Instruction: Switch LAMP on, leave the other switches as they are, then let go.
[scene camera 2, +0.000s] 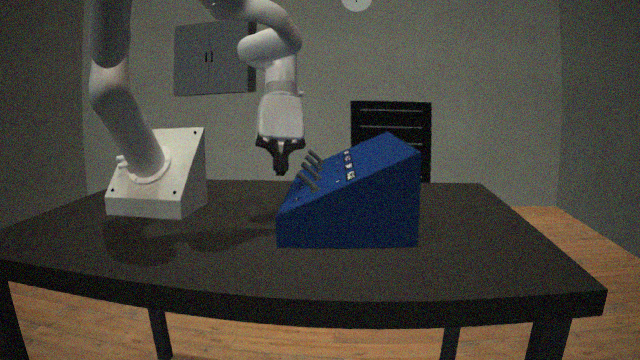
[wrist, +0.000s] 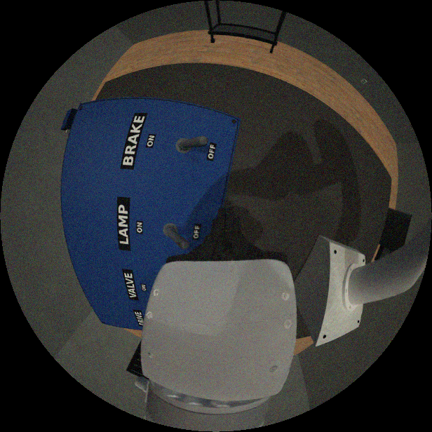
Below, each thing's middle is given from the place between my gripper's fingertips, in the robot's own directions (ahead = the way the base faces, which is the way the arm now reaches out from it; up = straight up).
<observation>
The blue sloped switch panel (scene camera 2: 368, 196) lies 140 mm ahead of my hand, 100 mm to the left of it and 30 mm below it.
</observation>
